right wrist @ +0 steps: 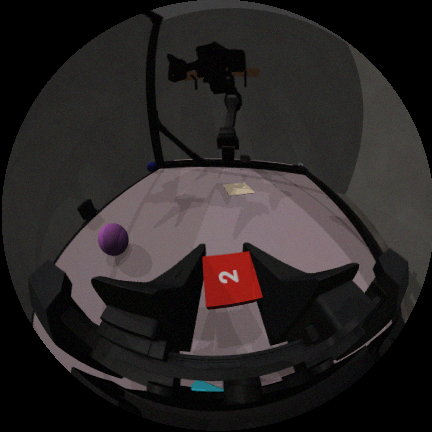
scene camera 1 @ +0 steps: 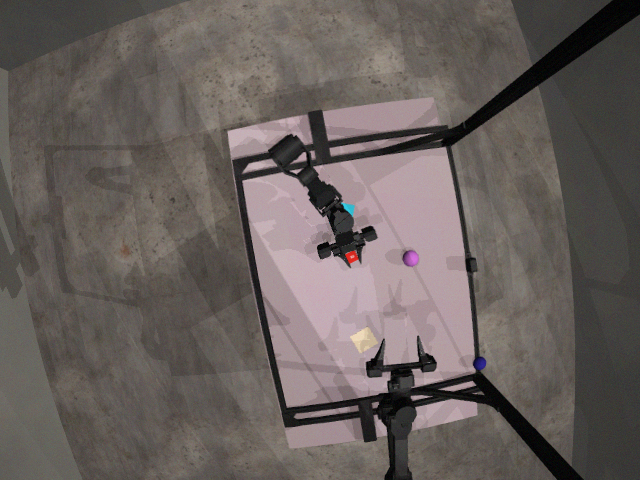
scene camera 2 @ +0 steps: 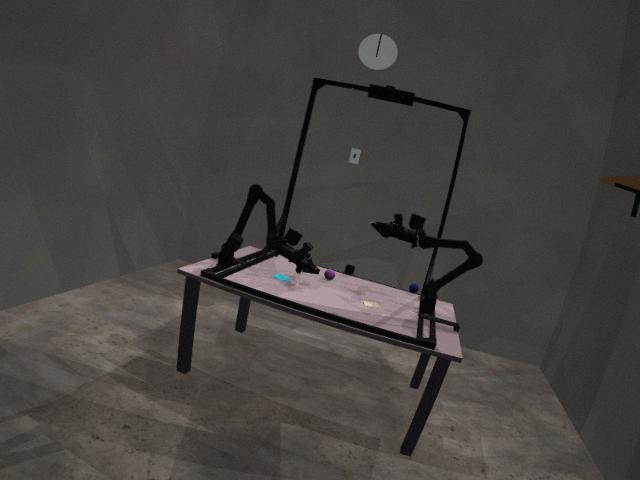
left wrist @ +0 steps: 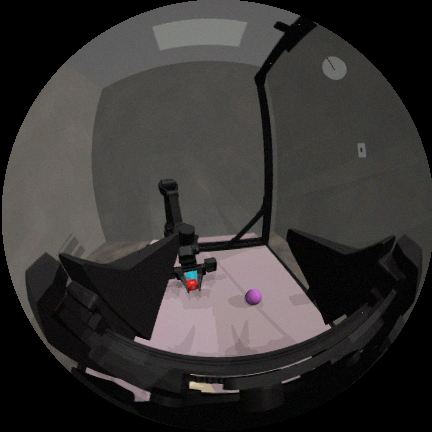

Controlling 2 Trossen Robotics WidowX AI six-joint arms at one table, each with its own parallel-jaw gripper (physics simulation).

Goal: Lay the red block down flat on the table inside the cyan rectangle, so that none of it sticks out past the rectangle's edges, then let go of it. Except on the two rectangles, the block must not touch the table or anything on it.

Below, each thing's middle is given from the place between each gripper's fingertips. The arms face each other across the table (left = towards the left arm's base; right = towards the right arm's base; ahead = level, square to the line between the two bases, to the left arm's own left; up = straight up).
I see the red block (right wrist: 229, 279) 3 cm to the right of my right hand.
Now: the red block 40 mm ahead of my left hand, 220 mm to the right of it and 270 mm below it.
